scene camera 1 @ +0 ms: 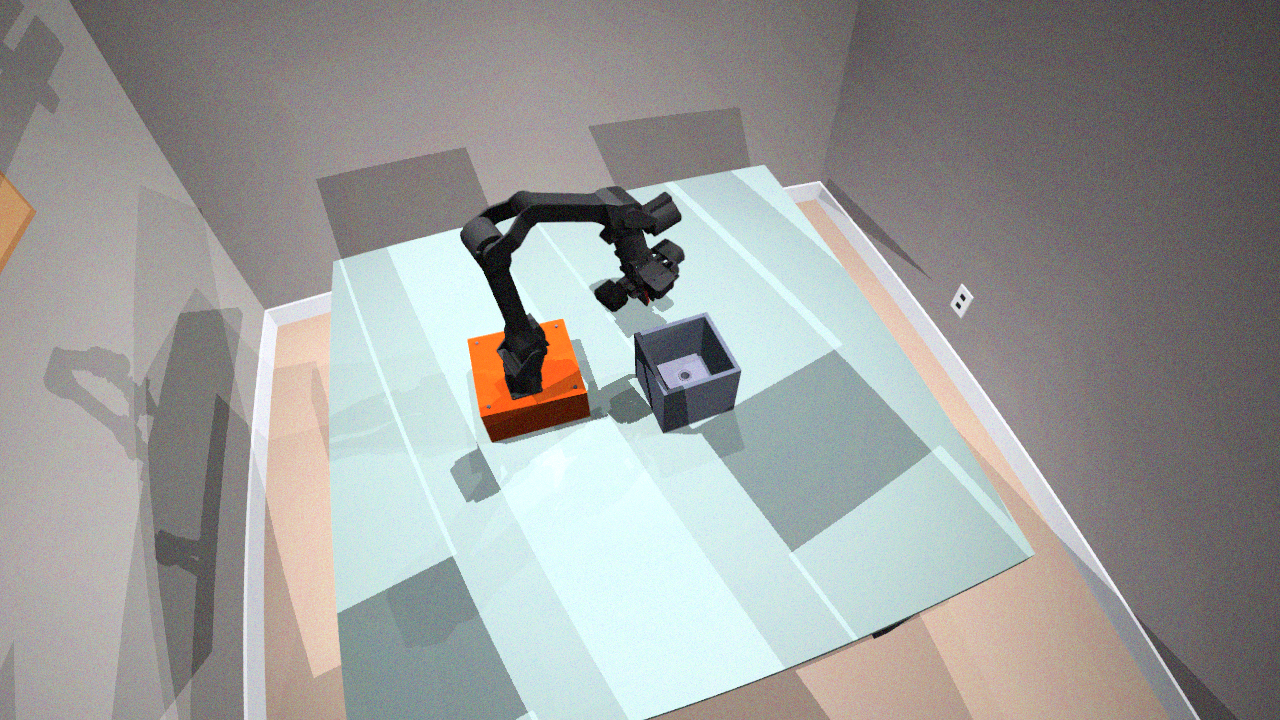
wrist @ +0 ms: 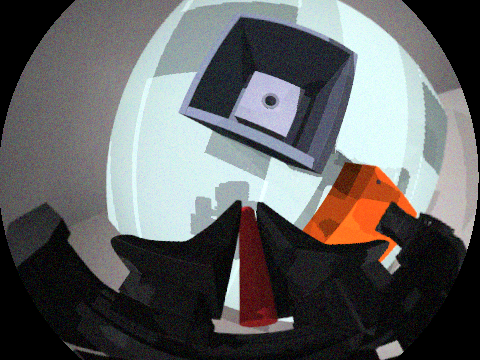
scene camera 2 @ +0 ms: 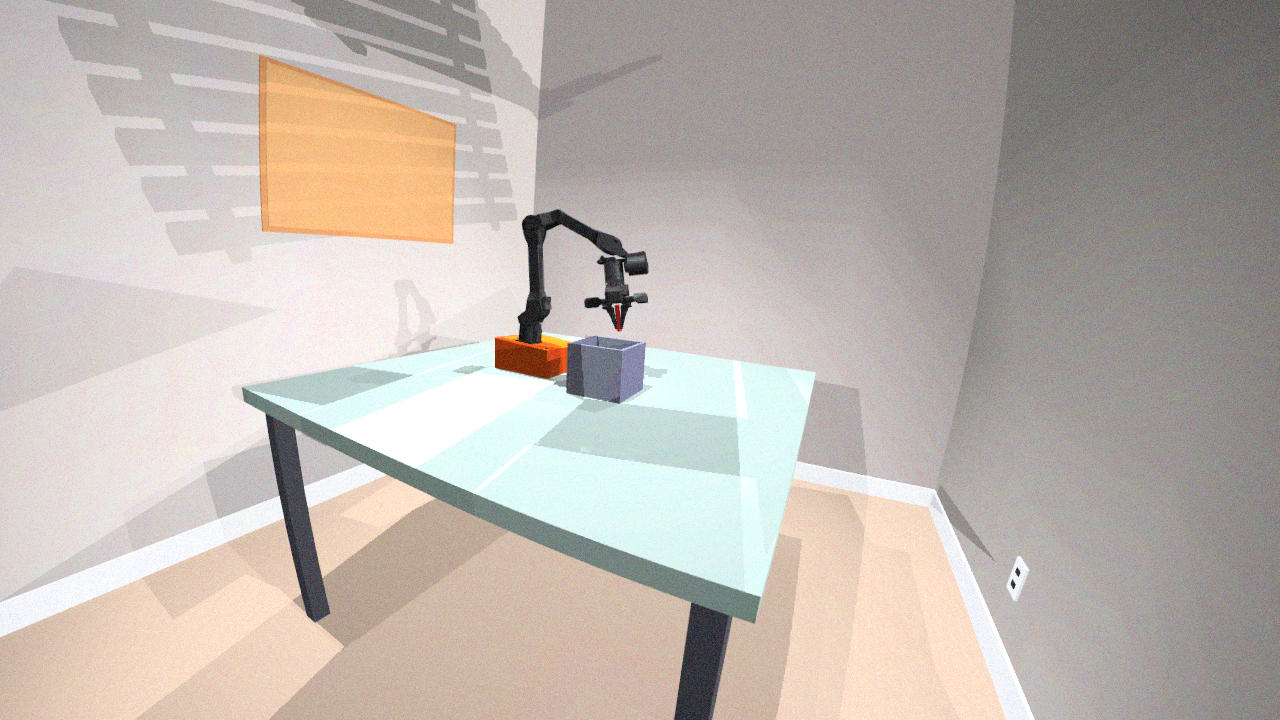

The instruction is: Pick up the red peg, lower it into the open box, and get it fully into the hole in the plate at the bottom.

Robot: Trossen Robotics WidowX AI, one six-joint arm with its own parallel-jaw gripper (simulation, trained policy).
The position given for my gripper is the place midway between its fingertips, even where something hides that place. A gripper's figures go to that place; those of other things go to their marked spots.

Labels:
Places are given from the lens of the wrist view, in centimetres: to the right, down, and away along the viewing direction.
my gripper [wrist: 248,205]: 1, 2, 9
pale plate [wrist: 269,105]: 6, -14, 20
red peg [wrist: 257,309]: 1, 4, 3
The marked spots on the red peg and the pale plate are 26 cm apart.

